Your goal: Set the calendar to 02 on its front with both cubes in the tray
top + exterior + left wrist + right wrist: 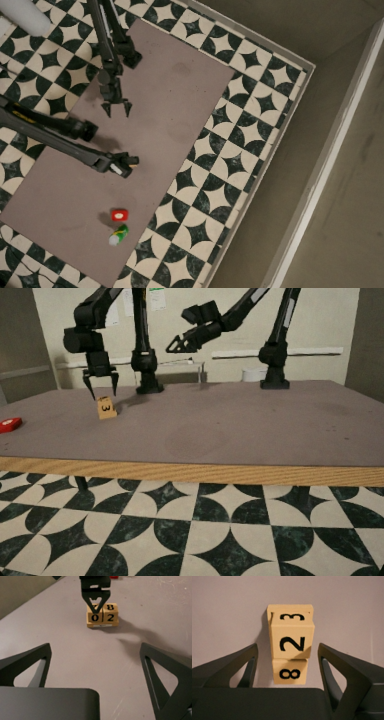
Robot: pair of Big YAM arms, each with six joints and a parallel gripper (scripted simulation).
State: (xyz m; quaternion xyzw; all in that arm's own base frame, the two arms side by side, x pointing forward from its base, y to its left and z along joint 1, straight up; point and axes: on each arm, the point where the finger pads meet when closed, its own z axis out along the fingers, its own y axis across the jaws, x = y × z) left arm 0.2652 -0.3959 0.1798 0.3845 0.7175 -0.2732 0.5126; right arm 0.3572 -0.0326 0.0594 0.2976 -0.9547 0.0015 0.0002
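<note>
Right now the cube is 40 mm below my right hand. Round my right hand: wooden tray: 20 mm behind, 10 mm to the right, 60 mm below; red block: 100 mm ahead, 310 mm to the right, 50 mm below; white bottle: 170 mm ahead, 390 mm to the right, 10 mm below.
</note>
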